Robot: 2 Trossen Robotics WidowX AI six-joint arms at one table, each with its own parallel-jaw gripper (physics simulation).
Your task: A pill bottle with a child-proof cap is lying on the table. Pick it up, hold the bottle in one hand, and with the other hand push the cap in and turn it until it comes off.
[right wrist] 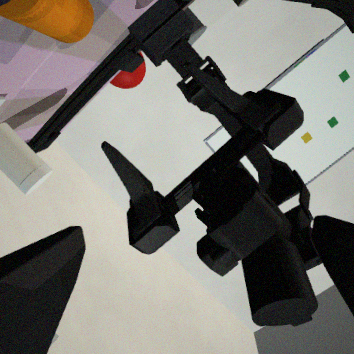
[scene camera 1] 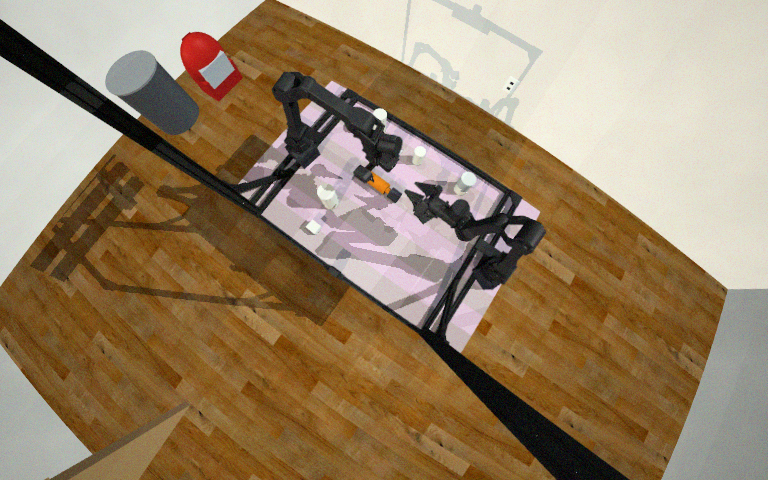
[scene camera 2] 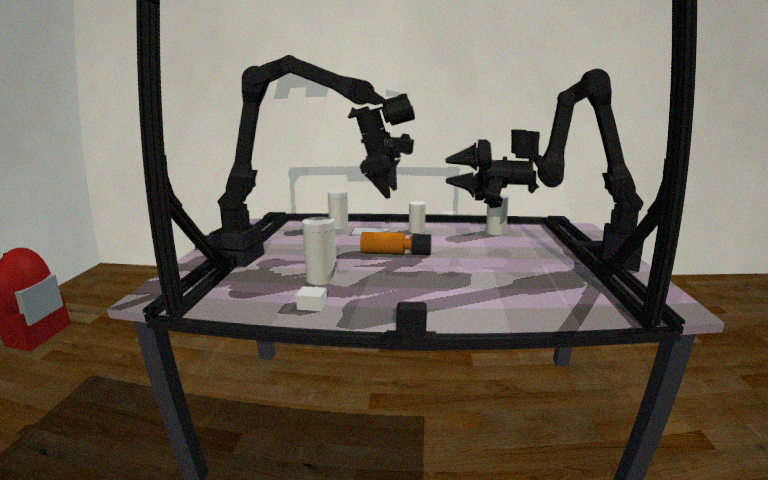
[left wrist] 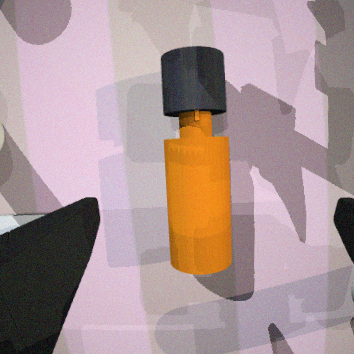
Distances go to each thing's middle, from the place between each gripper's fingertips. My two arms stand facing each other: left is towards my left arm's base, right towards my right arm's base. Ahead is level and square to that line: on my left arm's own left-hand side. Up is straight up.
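The orange pill bottle [scene camera 2: 371, 242] is 120 mm to the left of my right hand, 10 mm ahead of it and 180 mm below it. The dark cap [left wrist: 192, 77] is likewise 180 mm below my right hand and 10 mm ahead of it, but 50 mm to the left of it.
My left gripper is 10 mm short of the orange pill bottle and 10 mm to the left of it, and it is 120 mm above the bottle. The dark cap, counted from my left hand, is 70 mm to the right and 120 mm below.
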